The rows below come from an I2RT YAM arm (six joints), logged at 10 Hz.
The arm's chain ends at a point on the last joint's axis. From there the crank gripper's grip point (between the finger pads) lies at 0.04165 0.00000 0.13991 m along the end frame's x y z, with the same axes.
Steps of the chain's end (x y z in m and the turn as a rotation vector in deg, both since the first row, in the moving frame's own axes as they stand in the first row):
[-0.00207, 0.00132, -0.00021, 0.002, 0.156, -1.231]
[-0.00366, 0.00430, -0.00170, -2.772, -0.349, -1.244]
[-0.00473, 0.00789, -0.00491, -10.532, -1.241, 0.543]
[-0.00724, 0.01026, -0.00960, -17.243, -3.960, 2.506]
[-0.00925, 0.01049, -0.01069, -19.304, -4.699, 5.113]
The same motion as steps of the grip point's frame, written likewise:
[-0.00170, 0.00042, -0.00032, 0.002, 0.156, -1.231]
[-0.00445, 0.01018, -0.00159, -2.772, -0.349, -1.244]
[-0.00788, 0.03392, -0.00644, -10.532, -1.241, 0.543]
[-0.01781, 0.05370, -0.01366, -17.243, -3.960, 2.506]
[-0.02286, 0.06033, -0.01629, -19.304, -4.699, 5.113]

